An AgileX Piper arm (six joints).
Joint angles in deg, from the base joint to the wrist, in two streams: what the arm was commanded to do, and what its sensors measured. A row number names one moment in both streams.
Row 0, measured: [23.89, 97.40, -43.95, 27.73, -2.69, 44.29]
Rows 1 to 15, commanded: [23.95, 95.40, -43.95, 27.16, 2.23, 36.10]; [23.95, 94.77, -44.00, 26.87, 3.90, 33.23]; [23.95, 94.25, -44.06, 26.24, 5.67, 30.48]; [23.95, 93.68, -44.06, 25.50, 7.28, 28.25]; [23.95, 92.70, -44.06, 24.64, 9.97, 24.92]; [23.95, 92.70, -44.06, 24.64, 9.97, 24.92]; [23.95, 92.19, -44.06, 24.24, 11.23, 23.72]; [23.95, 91.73, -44.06, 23.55, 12.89, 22.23]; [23.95, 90.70, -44.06, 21.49, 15.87, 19.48]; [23.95, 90.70, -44.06, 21.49, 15.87, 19.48]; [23.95, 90.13, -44.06, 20.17, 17.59, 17.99]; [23.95, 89.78, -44.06, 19.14, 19.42, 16.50]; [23.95, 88.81, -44.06, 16.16, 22.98, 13.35]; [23.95, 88.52, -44.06, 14.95, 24.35, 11.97]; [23.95, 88.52, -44.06, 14.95, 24.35, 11.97]
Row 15, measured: [23.89, 89.90, -43.95, 18.79, 19.48, 16.84]
